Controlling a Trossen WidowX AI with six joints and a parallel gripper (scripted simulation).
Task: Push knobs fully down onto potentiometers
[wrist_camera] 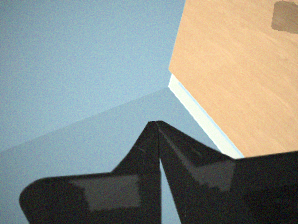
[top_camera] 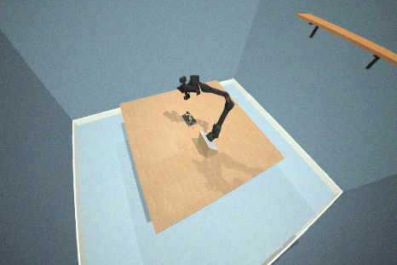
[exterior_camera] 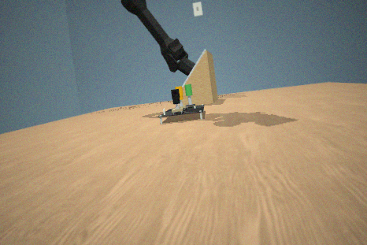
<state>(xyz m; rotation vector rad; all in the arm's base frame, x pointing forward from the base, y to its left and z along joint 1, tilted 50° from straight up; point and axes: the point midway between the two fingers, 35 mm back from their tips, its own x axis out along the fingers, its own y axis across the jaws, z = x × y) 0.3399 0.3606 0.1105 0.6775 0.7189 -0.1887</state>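
My gripper tip is 39 cm above the yellow knob, 14 cm to the left of it and 3 cm past it. Also, from my gripper tip: black knob 39 cm below, 13 cm to the right, 3 cm ahead.
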